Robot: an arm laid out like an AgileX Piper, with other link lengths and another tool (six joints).
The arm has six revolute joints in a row. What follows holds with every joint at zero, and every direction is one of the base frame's.
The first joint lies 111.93 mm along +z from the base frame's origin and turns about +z.
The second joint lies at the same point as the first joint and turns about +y.
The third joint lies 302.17 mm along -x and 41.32 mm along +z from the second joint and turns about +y.
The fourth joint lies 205.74 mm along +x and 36.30 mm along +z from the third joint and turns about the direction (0.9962, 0, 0.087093).
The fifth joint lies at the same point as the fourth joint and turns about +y.
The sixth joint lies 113.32 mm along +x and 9.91 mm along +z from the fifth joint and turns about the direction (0.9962, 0, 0.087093).
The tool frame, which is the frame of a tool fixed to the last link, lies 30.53 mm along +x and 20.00 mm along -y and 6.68 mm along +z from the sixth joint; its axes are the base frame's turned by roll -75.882, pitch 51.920 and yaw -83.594 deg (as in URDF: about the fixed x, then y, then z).
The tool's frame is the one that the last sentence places.
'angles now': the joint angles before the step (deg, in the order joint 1, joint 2, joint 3, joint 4, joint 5, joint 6). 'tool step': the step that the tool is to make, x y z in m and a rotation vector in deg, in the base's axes. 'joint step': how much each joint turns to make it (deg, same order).
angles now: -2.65 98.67 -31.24 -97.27 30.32 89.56
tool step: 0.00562 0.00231 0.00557 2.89 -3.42 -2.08
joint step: 0.00 -0.85 -1.66 1.59 -1.57 1.95
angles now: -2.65 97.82 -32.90 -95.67 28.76 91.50
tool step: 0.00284 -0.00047 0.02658 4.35 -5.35 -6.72
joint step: 0.00 -4.27 -5.21 15.96 0.24 -8.92
